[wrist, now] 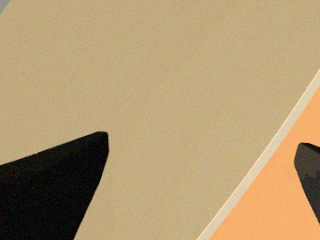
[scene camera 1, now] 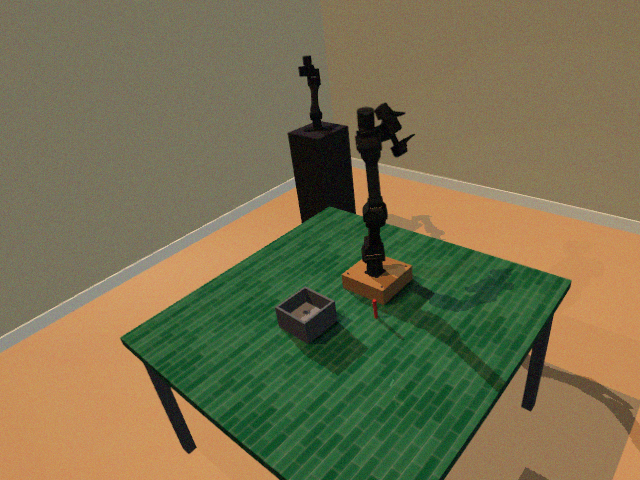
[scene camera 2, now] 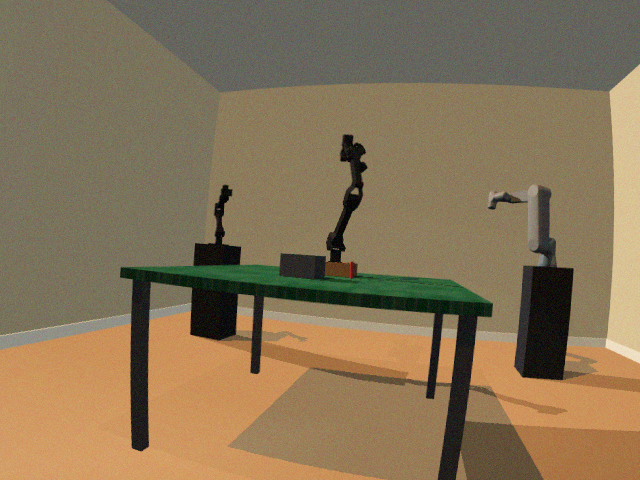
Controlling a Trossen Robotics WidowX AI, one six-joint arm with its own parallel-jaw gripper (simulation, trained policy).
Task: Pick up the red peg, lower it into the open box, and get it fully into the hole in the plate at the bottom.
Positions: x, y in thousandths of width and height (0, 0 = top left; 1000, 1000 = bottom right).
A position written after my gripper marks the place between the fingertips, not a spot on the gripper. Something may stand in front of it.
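Gripper seen (scene camera 1: 640, 257), grey box too (scene camera 1: 480, 691). My gripper visible (wrist: 633, 615). Grey box out of frame in the wrist view.
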